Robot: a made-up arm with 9 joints. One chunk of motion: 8 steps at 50 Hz.
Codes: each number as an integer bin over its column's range. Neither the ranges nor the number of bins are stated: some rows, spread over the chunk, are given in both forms.
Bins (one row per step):
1: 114 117 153 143 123 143
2: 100 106 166 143 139 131
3: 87 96 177 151 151 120
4: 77 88 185 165 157 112
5: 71 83 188 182 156 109
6: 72 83 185 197 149 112
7: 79 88 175 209 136 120
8: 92 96 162 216 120 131
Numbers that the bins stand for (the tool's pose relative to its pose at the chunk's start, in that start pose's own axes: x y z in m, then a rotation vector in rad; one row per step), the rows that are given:
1: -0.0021 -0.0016 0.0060 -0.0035 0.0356 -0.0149
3: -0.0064 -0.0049 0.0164 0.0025 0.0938 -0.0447
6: -0.0087 -0.0070 0.0198 0.0368 0.0897 -0.0551
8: -0.0056 -0.0049 0.0099 0.0509 0.0294 -0.0305
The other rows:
2: -0.0043 -0.0034 0.0116 -0.0035 0.0689 -0.0305
4: -0.0079 -0.0062 0.0198 0.0129 0.1063 -0.0551
5: -0.0089 -0.0070 0.0211 0.0256 0.1042 -0.0589
7: -0.0076 -0.0062 0.0155 0.0457 0.0627 -0.0447

